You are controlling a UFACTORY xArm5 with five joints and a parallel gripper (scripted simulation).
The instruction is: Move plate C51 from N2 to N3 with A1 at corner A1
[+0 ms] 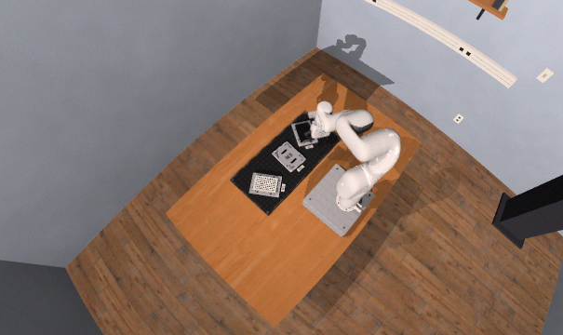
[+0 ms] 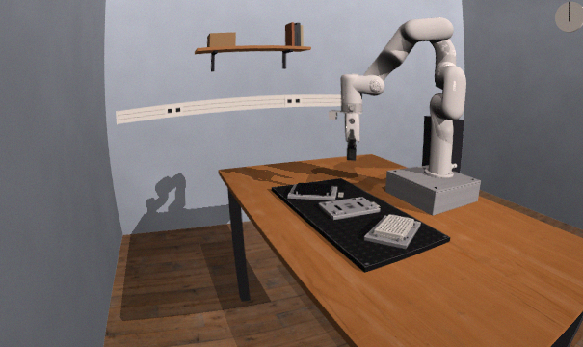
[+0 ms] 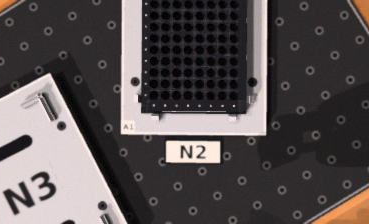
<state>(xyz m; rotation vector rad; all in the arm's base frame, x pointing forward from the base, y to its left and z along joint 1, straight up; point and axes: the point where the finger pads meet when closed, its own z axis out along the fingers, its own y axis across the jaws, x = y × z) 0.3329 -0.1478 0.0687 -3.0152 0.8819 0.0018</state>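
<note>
Right now the black well plate is 12 cm ahead of my hand, 5 cm to the right of it and 12 cm below it. From my hand the other things lie so: light grey nest: 12 cm ahead, 5 cm to the right, 13 cm below; then white well plate: 7 cm ahead, 36 cm to the left, 12 cm below; then A1 mark: 9 cm ahead, 4 cm to the left, 13 cm below.
</note>
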